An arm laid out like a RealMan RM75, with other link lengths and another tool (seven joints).
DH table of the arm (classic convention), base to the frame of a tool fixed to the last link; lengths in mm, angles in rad. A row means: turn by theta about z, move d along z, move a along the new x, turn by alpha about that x. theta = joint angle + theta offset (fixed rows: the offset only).
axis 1: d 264.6  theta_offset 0  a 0  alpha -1.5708
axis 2: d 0  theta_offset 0  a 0  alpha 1.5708
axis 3: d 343  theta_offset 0  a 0  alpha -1.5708
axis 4: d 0  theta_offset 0  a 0  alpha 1.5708
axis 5: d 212.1  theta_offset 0  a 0  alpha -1.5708
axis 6: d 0  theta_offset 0  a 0  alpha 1.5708
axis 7: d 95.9  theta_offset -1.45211  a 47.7  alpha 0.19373
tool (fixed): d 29.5  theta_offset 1.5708  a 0  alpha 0
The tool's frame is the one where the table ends.
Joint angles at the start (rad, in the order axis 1, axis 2, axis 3, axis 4, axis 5, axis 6, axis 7):
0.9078, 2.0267, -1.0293, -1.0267, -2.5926, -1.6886, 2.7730
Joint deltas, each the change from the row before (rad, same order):
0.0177, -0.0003, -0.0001, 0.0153, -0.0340, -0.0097, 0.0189
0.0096, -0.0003, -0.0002, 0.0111, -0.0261, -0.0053, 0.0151
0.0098, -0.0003, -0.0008, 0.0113, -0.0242, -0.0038, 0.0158
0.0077, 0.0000, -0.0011, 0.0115, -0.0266, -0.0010, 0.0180
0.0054, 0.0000, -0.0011, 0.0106, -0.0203, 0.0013, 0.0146
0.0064, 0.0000, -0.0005, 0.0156, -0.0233, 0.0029, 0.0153
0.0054, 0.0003, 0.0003, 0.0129, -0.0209, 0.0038, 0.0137
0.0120, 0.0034, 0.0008, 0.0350, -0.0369, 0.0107, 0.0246
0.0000, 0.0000, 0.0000, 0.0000, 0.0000, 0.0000, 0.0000
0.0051, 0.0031, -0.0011, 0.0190, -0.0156, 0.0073, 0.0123
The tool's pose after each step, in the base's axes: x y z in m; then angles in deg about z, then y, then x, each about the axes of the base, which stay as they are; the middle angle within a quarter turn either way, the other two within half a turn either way. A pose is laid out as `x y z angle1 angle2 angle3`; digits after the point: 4 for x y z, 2 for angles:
0.2316 0.4841 0.0484 65.06 16.53 -163.91
0.2320 0.4843 0.0491 65.74 18.20 -164.21
0.2321 0.4847 0.0497 66.41 19.78 -164.44
0.2332 0.4847 0.0505 67.24 21.52 -164.53
0.2346 0.4847 0.0509 67.96 22.88 -164.58
0.2366 0.4846 0.0510 68.83 24.41 -164.73
0.2382 0.4846 0.0512 69.57 25.74 -164.75
0.2416 0.4840 0.0484 71.19 28.06 -165.32
0.2416 0.4840 0.0484 71.19 28.06 -165.32
0.2434 0.4832 0.0458 72.03 29.09 -165.74

